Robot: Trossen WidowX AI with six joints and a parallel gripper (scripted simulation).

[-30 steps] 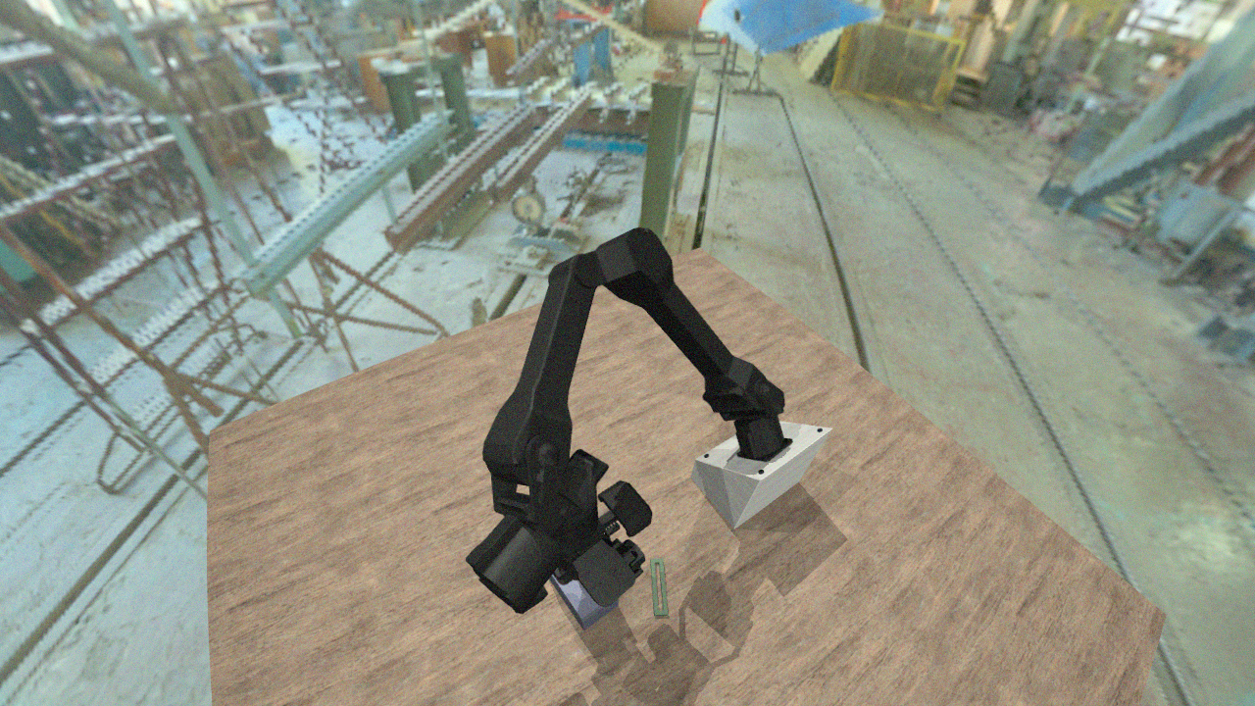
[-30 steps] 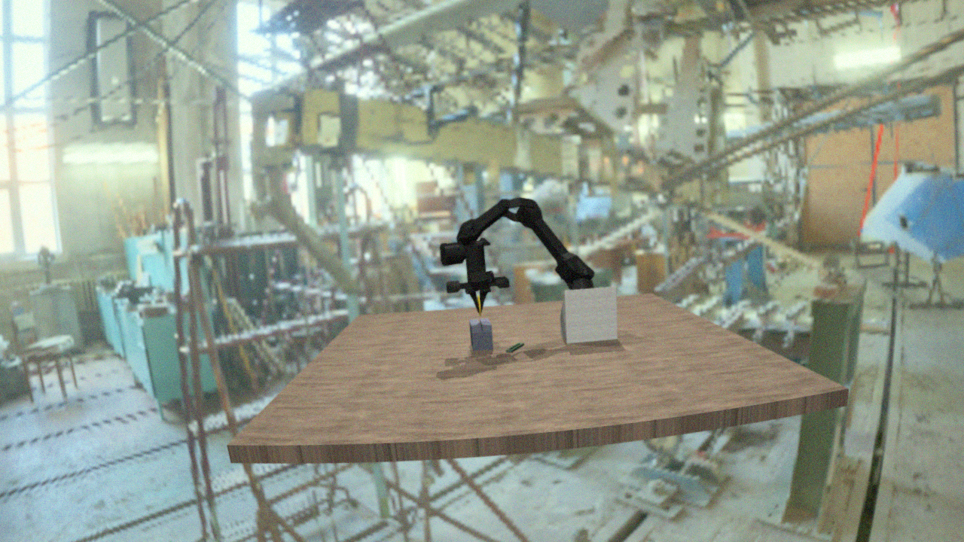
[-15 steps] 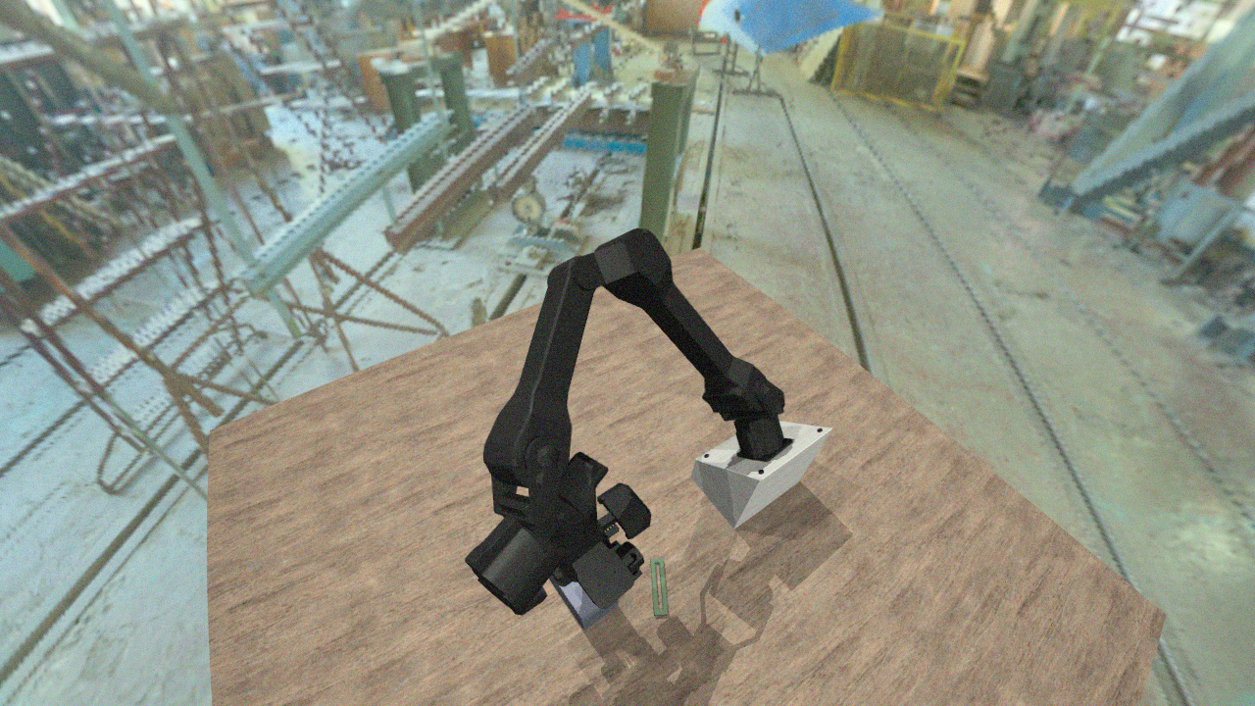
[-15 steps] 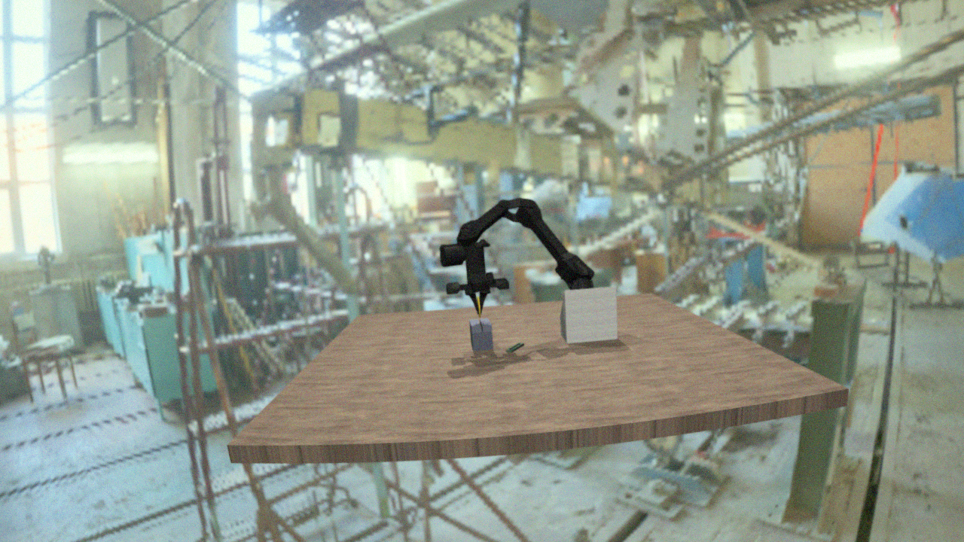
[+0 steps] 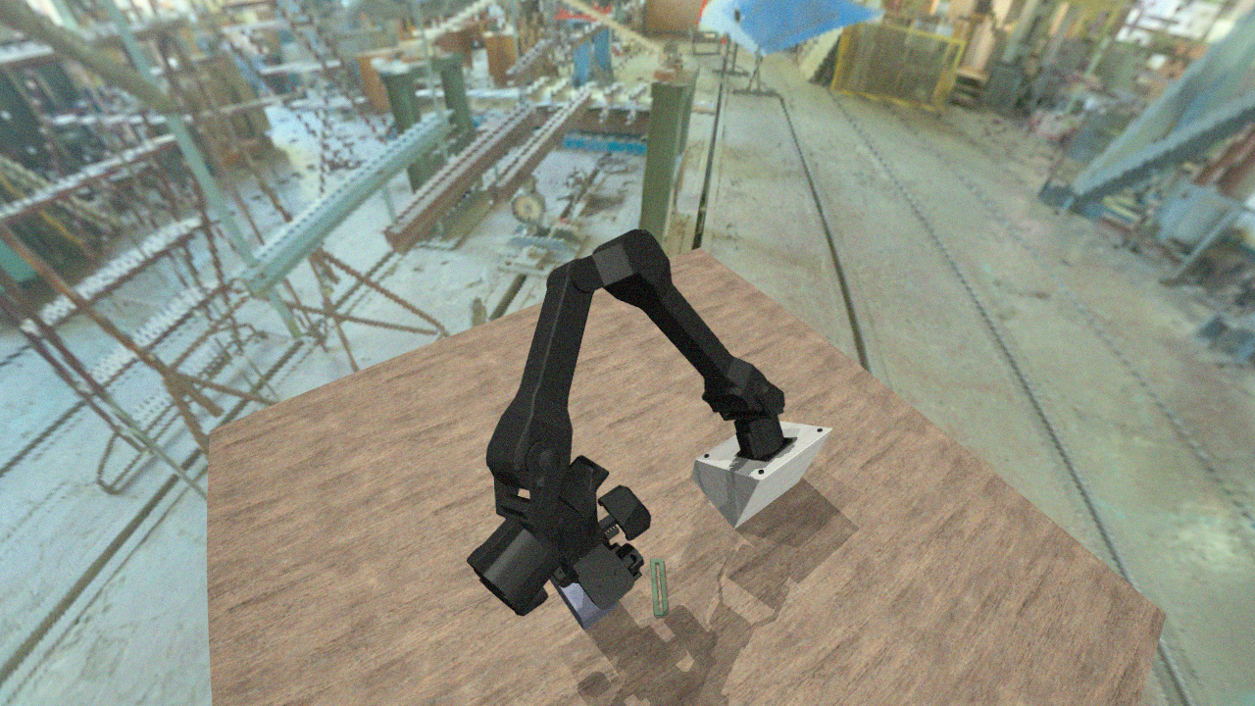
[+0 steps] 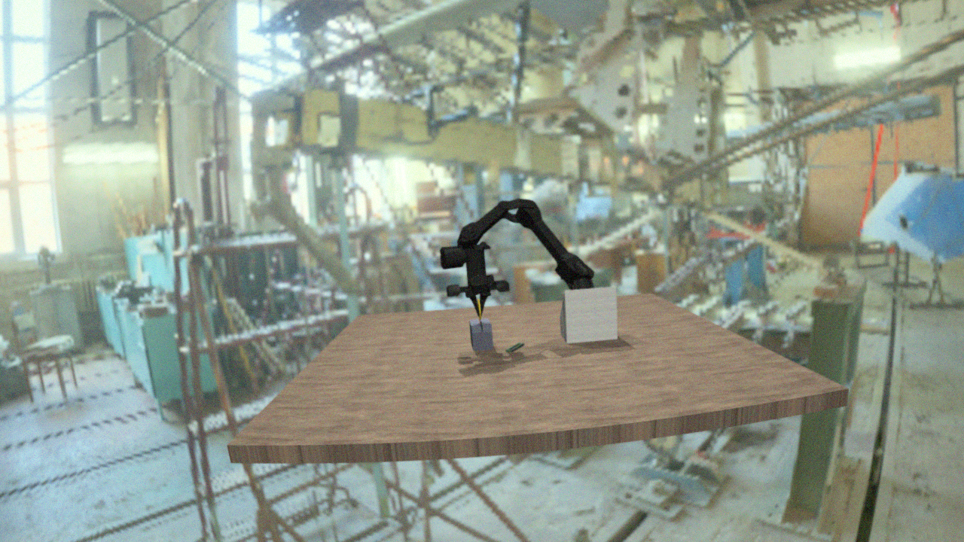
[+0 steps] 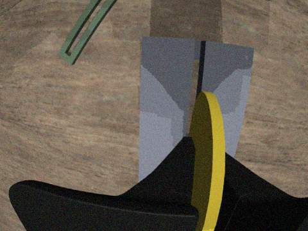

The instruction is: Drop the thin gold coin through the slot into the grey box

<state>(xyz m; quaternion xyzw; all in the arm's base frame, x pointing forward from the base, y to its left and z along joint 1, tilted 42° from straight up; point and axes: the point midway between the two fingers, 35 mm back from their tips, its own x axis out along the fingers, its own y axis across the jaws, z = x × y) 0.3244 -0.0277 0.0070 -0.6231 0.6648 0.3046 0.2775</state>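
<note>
Right now my gripper tip is 2 cm below the gold coin.
</note>
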